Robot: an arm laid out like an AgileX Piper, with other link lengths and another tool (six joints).
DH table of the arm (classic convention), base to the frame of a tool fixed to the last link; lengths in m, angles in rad. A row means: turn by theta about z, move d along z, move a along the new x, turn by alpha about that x. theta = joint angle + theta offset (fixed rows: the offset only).
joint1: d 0.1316; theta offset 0; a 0; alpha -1.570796
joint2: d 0; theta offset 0.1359; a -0.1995; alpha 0
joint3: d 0; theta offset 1.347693; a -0.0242; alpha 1.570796
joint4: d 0.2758; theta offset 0; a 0; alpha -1.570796
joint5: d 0; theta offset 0; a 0; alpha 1.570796
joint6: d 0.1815; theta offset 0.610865; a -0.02; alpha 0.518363
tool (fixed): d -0.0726; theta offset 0; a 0; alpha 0
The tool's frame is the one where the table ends.
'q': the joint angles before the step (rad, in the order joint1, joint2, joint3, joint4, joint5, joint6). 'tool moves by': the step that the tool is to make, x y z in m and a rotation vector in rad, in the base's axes. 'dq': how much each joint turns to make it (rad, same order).
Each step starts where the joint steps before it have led.
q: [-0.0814, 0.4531, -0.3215, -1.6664, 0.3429, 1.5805]
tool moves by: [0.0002, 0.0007, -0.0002, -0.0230, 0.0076, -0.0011]
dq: [0.0004, -0.0002, 0.0000, -0.0062, 0.0020, -0.0183]
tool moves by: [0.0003, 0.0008, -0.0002, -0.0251, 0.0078, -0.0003]
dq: [-0.0001, 0.0004, -0.0002, -0.0099, 0.0008, -0.0167]
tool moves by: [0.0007, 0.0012, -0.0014, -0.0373, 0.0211, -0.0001]
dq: [-0.0001, 0.0001, -0.0003, 0.0120, -0.0002, -0.0540]
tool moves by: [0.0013, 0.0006, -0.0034, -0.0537, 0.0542, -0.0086]
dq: [0.0003, 0.0000, -0.0059, 0.0966, 0.0084, -0.1640]
